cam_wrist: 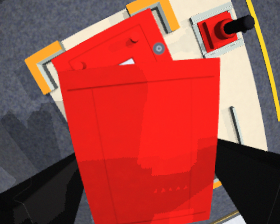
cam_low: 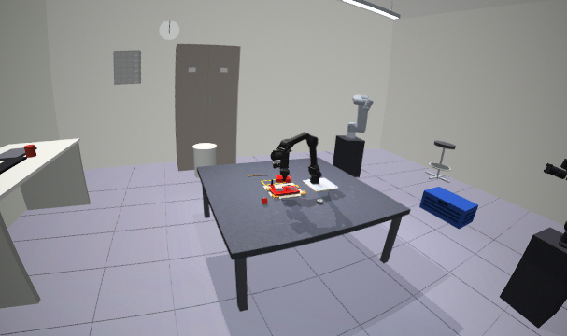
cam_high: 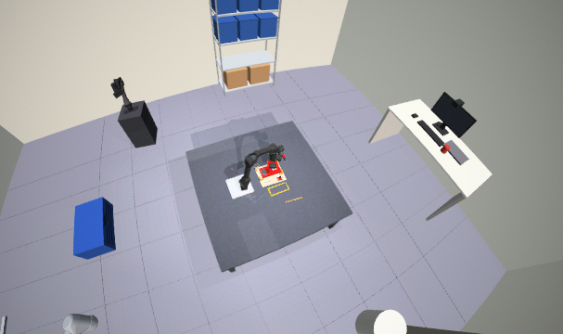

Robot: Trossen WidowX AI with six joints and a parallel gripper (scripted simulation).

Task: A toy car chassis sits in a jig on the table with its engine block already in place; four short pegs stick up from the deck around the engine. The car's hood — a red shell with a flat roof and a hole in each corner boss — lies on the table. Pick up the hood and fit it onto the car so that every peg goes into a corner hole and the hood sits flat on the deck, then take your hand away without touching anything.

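Now: the grey engine block 8 cm below my gripper tip, 2 cm ahead of it and 1 cm to the left of it. Also, from my gripper tip: cream jig: 10 cm below, 2 cm to the right, 2 cm behind; red hood: 1 cm above; grey disc: 21 cm behind, 19 cm to the left, 10 cm below.
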